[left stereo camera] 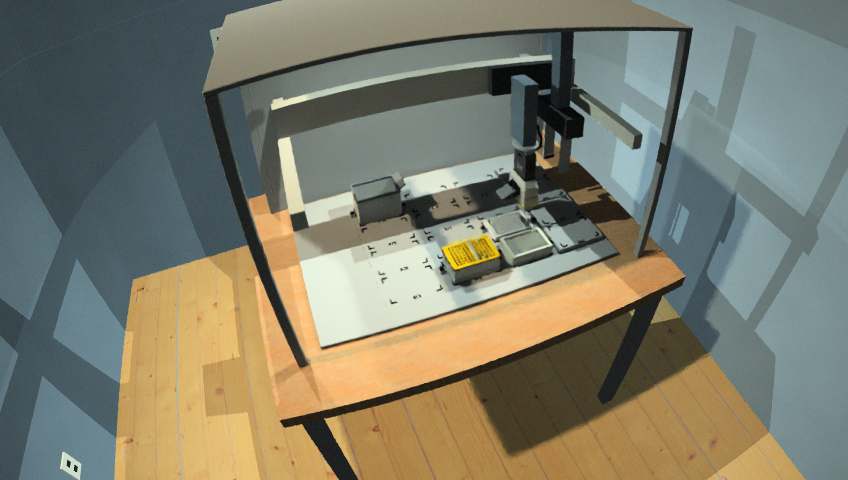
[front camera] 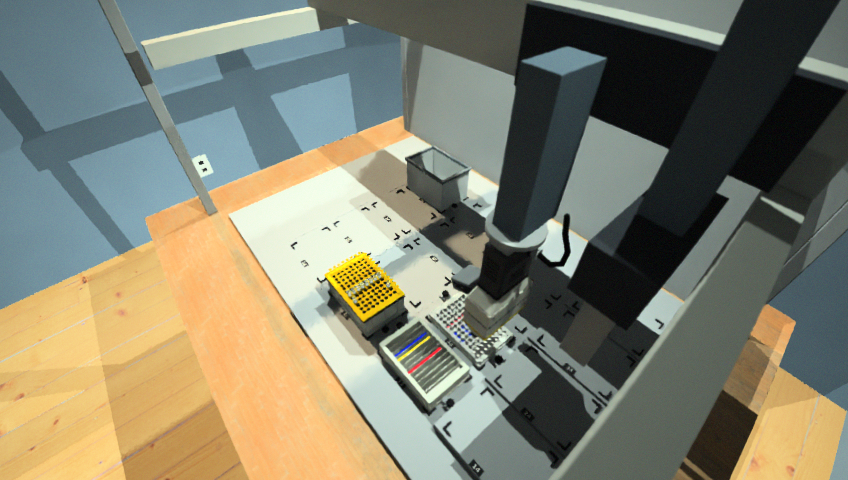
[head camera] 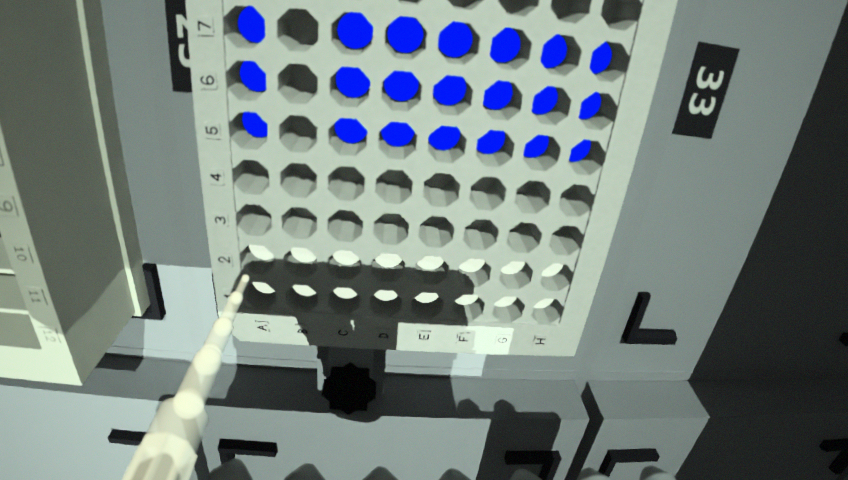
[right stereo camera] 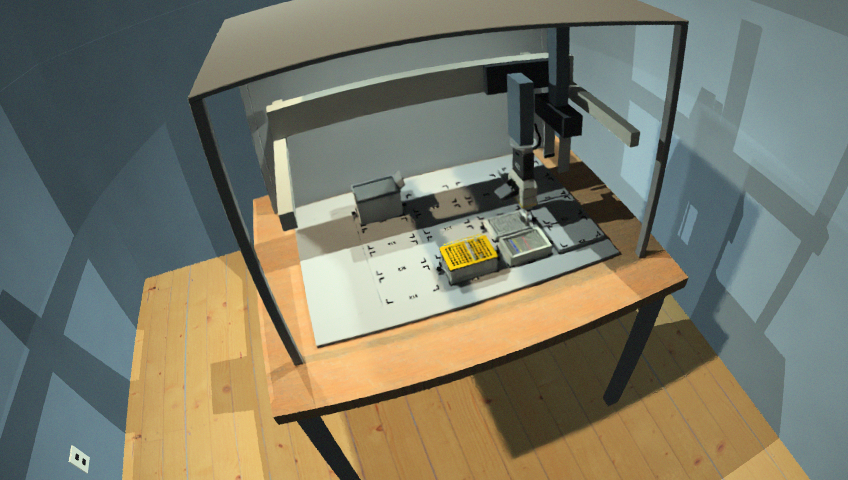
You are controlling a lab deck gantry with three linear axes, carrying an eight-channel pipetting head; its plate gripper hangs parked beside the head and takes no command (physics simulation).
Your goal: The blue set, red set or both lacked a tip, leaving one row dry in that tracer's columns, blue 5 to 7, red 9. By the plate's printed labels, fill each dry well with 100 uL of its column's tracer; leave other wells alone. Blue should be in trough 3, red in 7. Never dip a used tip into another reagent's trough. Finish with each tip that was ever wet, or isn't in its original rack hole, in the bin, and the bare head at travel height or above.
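Observation:
The white plate (head camera: 590, 249) (front camera: 476, 355) has blue in columns 5 to 7. Row B wells there are dry. Red shows across it in the front view; column 9 is outside the head view. The pipetting head (front camera: 498, 309) (left stereo camera: 526, 193) hangs low over the plate, hiding part. One pale tip (head camera: 205, 359) shows on it, its end over the row A side near columns 1 and 2. The trough block (front camera: 447, 387) (head camera: 71, 237) holds blue, yellow and red strips. The yellow tip rack (front camera: 383, 318) has several openings. The grey bin (front camera: 428, 184) stands behind. My plate gripper (left stereo camera: 556, 164) (right stereo camera: 556, 162) is parked with paddles apart.
A dark vertical column (front camera: 693, 130) stands beside the head. The gantry beam (left stereo camera: 386, 101) crosses behind the deck, and frame posts (left stereo camera: 255, 226) (right stereo camera: 246, 226) rise at its sides. A black clamp knob (head camera: 349, 388) sits beside the plate's column 1 end.

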